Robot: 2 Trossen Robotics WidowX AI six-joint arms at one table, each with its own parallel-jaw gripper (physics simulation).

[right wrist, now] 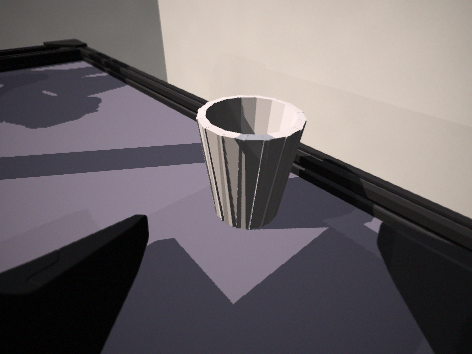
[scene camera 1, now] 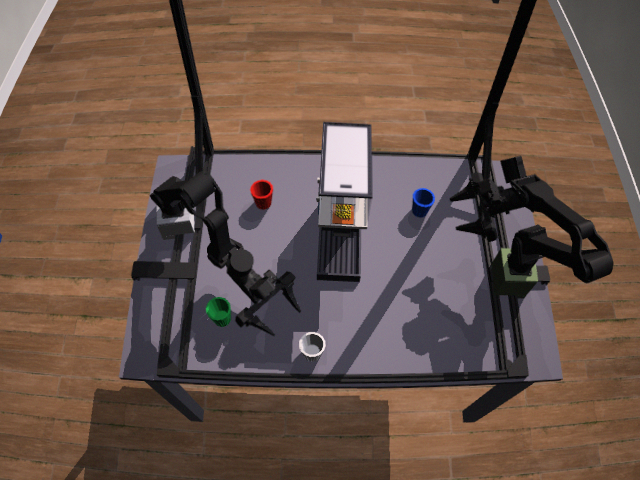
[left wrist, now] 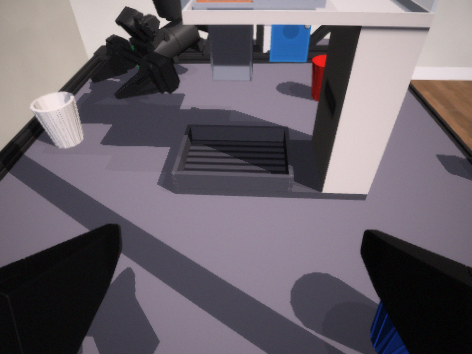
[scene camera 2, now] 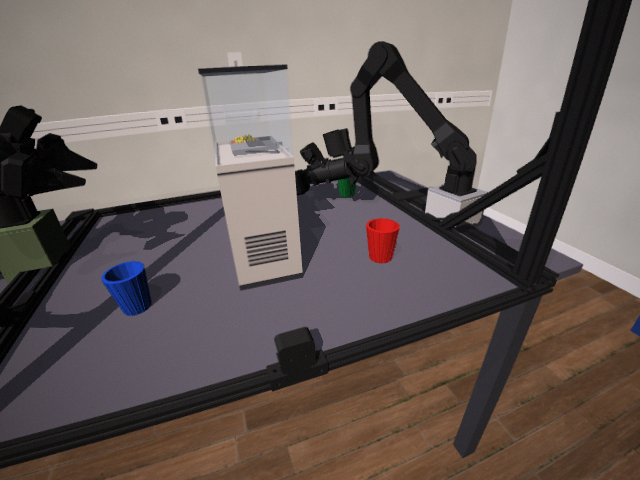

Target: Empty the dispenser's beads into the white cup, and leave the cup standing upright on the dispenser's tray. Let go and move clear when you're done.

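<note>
The white cup stands upright on the table near the bottom edge in scene camera 1, apart from the tray. The dispenser stands at the middle; yellow beads lie high up on its orange-floored part. Its dark ribbed tray holds no cup. My right gripper is open and empty, up and to the left of the white cup in scene camera 1. My left gripper is open and empty, near the blue cup.
The blue cup stands right of the dispenser in scene camera 1, the red cup left of it. The green cup stands beside my right gripper. Dark rails edge the table.
</note>
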